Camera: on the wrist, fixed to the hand. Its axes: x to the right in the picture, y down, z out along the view.
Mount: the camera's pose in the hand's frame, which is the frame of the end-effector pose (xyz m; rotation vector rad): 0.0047 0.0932 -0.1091 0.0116 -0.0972 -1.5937
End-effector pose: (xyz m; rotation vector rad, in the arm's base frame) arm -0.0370 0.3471 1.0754 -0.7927 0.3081 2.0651
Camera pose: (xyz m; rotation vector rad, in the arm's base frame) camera -0.0683 0.2427 0.9820 -0.5629 -0.3226 0.5771
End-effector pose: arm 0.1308 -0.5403 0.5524 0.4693 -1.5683 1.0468
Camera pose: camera 0.1206 -0.4011 0.5190 1.4314 -0.7737 -0.2198
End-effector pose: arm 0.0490 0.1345 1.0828 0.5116 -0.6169 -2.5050
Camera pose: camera 0.1311 0.0250 1.0394 -0.6178 0.0962 2.0157
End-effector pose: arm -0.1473 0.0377 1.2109 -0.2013 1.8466 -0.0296
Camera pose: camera -0.2643 0.1196 1.2257 -1.5549 1.1589 -1.0842
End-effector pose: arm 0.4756 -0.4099 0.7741 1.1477 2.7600 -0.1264
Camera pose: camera 0.5270 -0.3263 0.8789 -1.1867 2.7602 -0.3159
